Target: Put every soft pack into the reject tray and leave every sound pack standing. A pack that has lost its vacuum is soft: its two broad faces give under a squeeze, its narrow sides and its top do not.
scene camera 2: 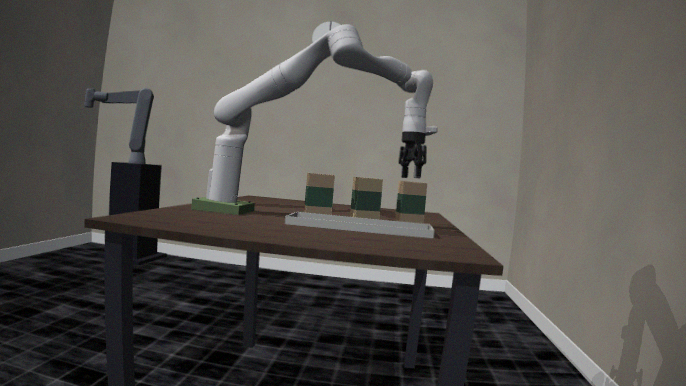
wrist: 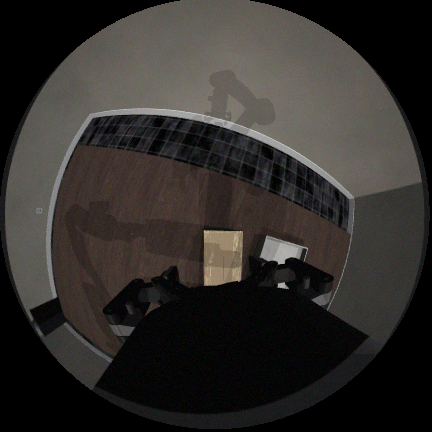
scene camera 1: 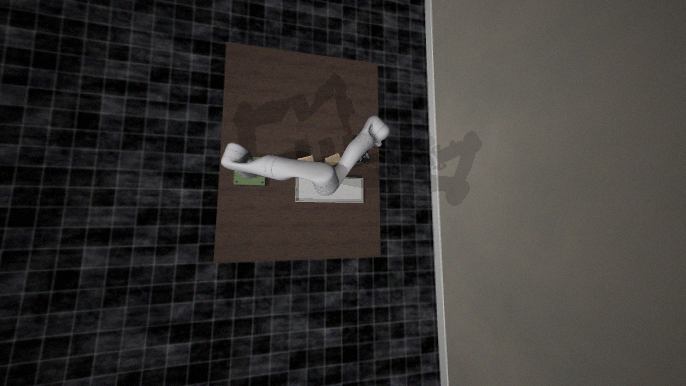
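Pixels of known places: gripper, fingertip midpoint: (scene camera 2: 410,178) (wrist: 213,269); arm's base, origin of the base link: (scene camera 2: 222,200).
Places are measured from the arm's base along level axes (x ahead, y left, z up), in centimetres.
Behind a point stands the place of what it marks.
Observation:
Three tan packs with green bands stand upright in a row on the table: the left pack (scene camera 2: 319,196) @(x 30.8, y 3.2, z 4.0 cm) (scene camera 1: 305,158) @(x 29.7, y 7.1, z 10.9 cm), the middle pack (scene camera 2: 367,200) @(x 45.4, y 5.8, z 4.1 cm) (scene camera 1: 332,159) @(x 44.1, y 8.2, z 10.9 cm) and the right pack (scene camera 2: 411,204) @(x 58.9, y 10.0, z 3.9 cm) (wrist: 223,252) @(x 59.9, y 12.9, z 10.9 cm). The right pack is hidden by the arm in scene camera 1. My gripper (scene camera 2: 411,176) @(x 57.8, y 13.5, z 12.1 cm) (wrist: 213,269) @(x 57.8, y 13.5, z 12.1 cm) is open and empty, pointing down, with its fingertips slightly above the top of the right pack. The pale reject tray (scene camera 2: 360,228) @(x 46.5, y -14.2, z -2.3 cm) (scene camera 1: 350,194) @(x 58.2, y -8.4, z -2.9 cm) (wrist: 282,246) @(x 63.9, y -5.0, z -2.9 cm) lies alongside the row; its visible floor holds no pack. Softness cannot be seen.
The arm's green base plate (scene camera 1: 250,181) @(x 1.4, y -6.2, z 0.0 cm) (scene camera 2: 220,206) @(x 2.9, y -7.9, z -1.2 cm) is on the wooden table (scene camera 1: 300,230) @(x 30.3, y -31.4, z -3.1 cm) (scene camera 2: 240,235) @(x 24.3, y -42.3, z -3.2 cm), left of the packs. A second grey arm (scene camera 2: 142,120) stands on a dark pedestal (scene camera 2: 134,185) behind the table at the left. The right pack stands near the table's right end.

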